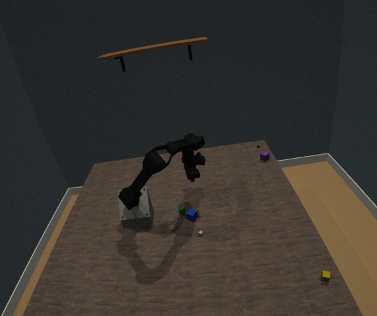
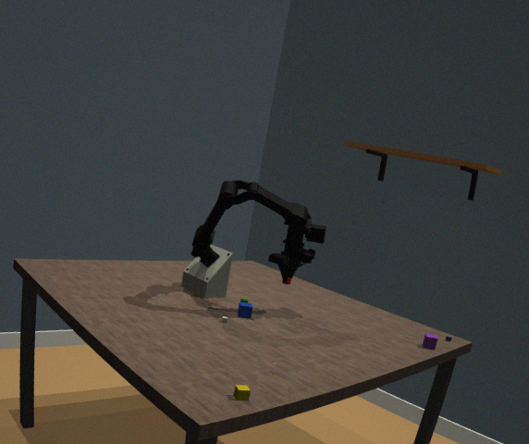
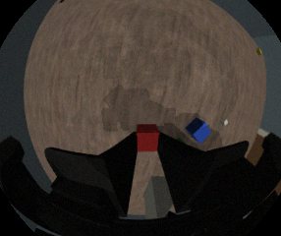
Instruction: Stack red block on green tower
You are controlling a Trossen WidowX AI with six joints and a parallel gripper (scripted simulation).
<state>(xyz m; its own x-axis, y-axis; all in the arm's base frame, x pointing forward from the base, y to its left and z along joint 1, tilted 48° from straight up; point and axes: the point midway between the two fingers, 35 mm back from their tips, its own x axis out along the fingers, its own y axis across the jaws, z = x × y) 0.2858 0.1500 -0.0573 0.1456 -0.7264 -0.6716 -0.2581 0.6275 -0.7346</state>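
The blue cube is 16 cm to the right of my gripper tip, 10 cm below it and 1 cm behind it. The rest, counted from my gripper tip: red block right at my gripper tip; purple cube 44 cm ahead, 34 cm to the left, 10 cm below; white cube 27 cm to the right, 12 cm below, 4 cm ahead.
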